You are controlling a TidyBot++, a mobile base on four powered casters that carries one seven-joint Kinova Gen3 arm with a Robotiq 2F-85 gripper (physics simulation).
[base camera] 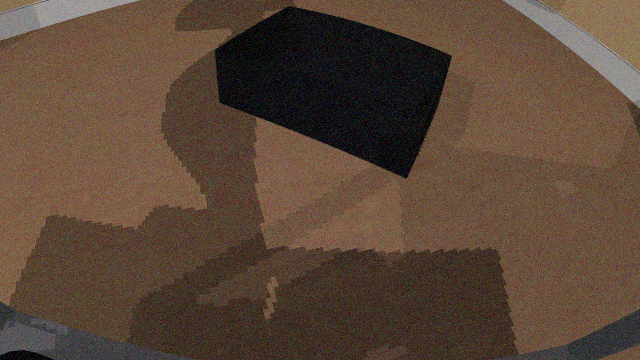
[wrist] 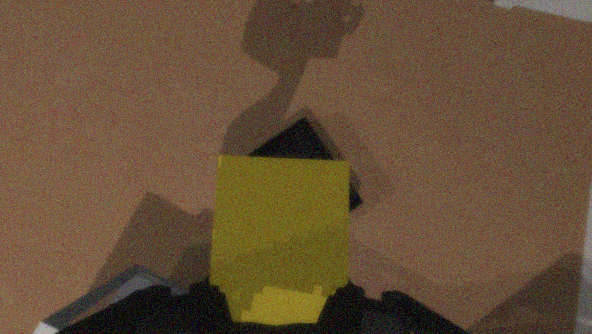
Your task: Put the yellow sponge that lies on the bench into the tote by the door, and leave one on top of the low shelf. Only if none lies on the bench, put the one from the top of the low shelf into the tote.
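Places are measured from the arm's base along level axes (x ahead, y left, z up), in millimetres.
Pixels of known places: gripper, fingertip midpoint: (wrist: 279,278).
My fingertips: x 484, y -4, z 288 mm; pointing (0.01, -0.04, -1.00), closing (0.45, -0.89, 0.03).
Behind a point stands the place of what it marks.
The yellow sponge (wrist: 282,215) {y 16, x 523, z 329 mm} is held between the two black fingers of my gripper (wrist: 279,278) {y -4, x 484, z 288 mm}, which is shut on it. The sponge sticks out forward from the fingertips, above the floor. A black box (base camera: 330,90) {y -29, x 470, z -308 mm} (wrist: 300,142) {y 19, x 675, z -393 mm}, which looks like the tote, stands on the floor. In the base view it is at the upper middle, turned at an angle. In the wrist view it lies beyond the sponge and is mostly hidden by it. The inside of the box is too dark to make out. The bench and the low shelf do not show.
The brown floor (base camera: 550,225) {y -367, x 347, z -397 mm} (wrist: 125,100) {y 560, x 523, z -397 mm} bears broad dark shadows of the robot and arm. Pale strips (base camera: 575,45) {y -918, x 1089, z -373 mm} run along the floor's edge at the upper left and upper right of the base view. Part of the grey-blue base edge (base camera: 85,335) {y 229, x 168, z -397 mm} shows at the bottom.
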